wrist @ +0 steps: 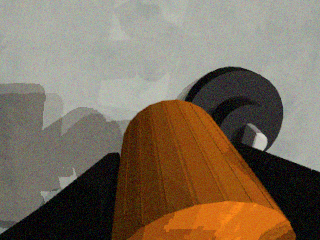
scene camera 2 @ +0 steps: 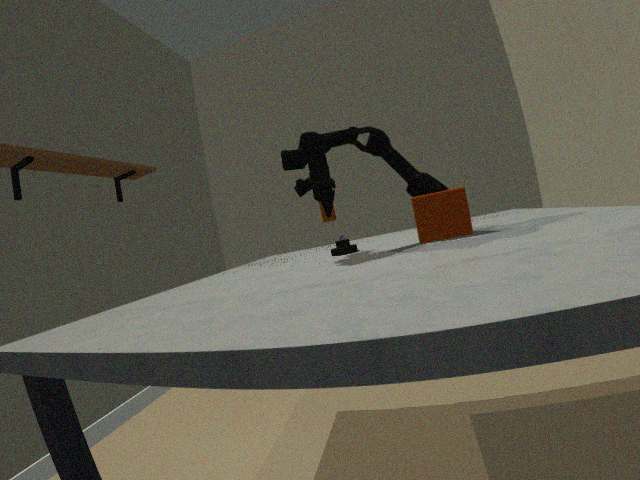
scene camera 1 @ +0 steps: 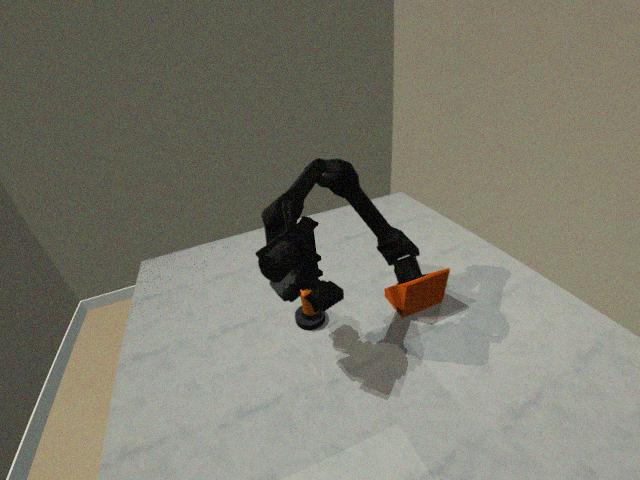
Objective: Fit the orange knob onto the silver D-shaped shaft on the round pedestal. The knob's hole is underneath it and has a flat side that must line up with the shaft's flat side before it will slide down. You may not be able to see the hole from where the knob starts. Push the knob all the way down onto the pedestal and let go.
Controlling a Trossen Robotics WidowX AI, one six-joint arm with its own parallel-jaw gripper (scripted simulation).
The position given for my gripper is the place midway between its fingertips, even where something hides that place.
My gripper point(scene camera 1: 310, 306) carries an orange knob point(wrist: 177, 167). Also in view: a round dark pedestal point(wrist: 246, 106).
My gripper is seen too in the wrist view point(wrist: 174, 159) and in scene camera 2 point(scene camera 2: 329, 217).
